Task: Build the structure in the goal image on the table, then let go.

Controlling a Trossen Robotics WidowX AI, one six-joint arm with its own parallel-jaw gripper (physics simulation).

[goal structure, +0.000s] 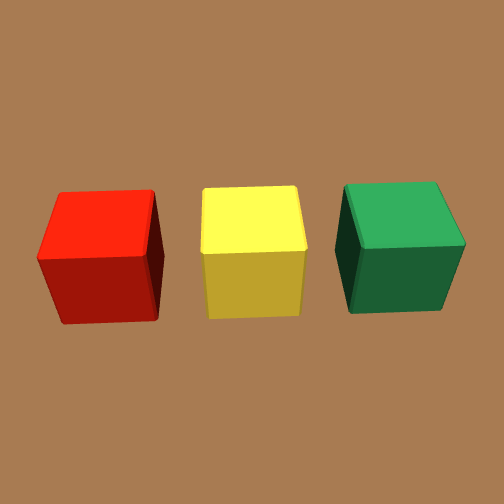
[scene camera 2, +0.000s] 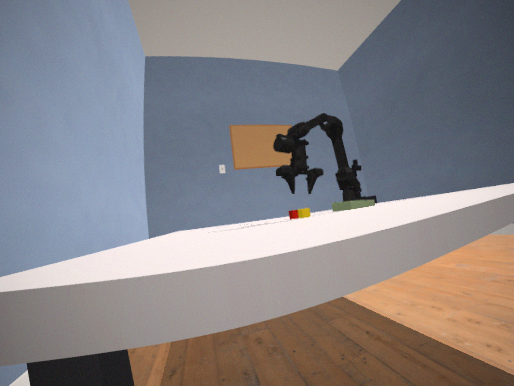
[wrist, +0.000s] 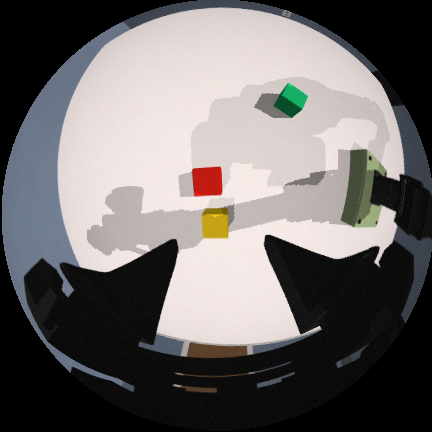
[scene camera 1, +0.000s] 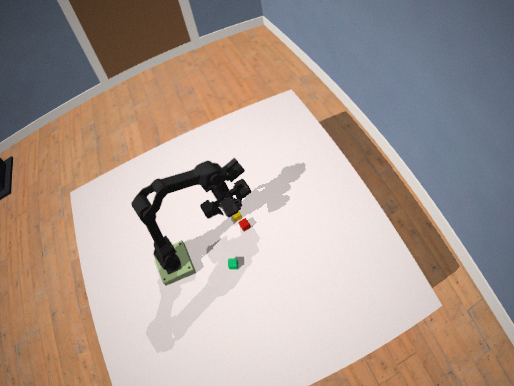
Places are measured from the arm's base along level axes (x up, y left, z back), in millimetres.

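Pixels of known places: gripper, fingertip midpoint: (scene camera 2: 301, 194) (wrist: 220, 242); arm's base, origin of the base link: (scene camera 2: 351, 201) (wrist: 376, 188) (scene camera 1: 172, 264).
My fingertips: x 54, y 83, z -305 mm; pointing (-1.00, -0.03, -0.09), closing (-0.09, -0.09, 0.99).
For each thing: its top centre in the pictures, then the offset to it from my fingertips. Level surfaces: height alone.
- red cube, middle of its top: (wrist: 206, 181) (scene camera 1: 243, 222) (scene camera 2: 294, 210) dy -44, dx -57, dz -21 mm
- yellow cube, middle of its top: (wrist: 214, 226) (scene camera 2: 303, 208) (scene camera 1: 235, 213) dy +11, dx -57, dz -9 mm
- green cube, middle of its top: (wrist: 295, 94) (scene camera 1: 232, 262) dy -175, dx -57, dz +85 mm
- white table, its level: dx -90 mm
A red cube (scene camera 1: 244, 224) (scene camera 2: 293, 214) (wrist: 207, 181) and a yellow cube (scene camera 1: 237, 216) (scene camera 2: 304, 213) (wrist: 215, 223) sit on the white table, close together with a small gap between them in the wrist view. A green cube (scene camera 1: 233, 263) (wrist: 291, 100) sits apart from them on the table, turned at an angle in the wrist view; it does not show in scene camera 2. My gripper (scene camera 2: 301, 193) (wrist: 220, 242) is open and empty, pointing down above the table near the yellow cube. In scene camera 1 the arm hides the fingertips.
The arm's green base plate (scene camera 1: 188, 261) (scene camera 2: 353, 205) (wrist: 356, 188) is fixed on the white table (scene camera 1: 320, 300) (scene camera 2: 200, 255) (wrist: 150, 90). The arm's shadows fall across the table around the cubes. Blue walls stand beyond the table's edges.
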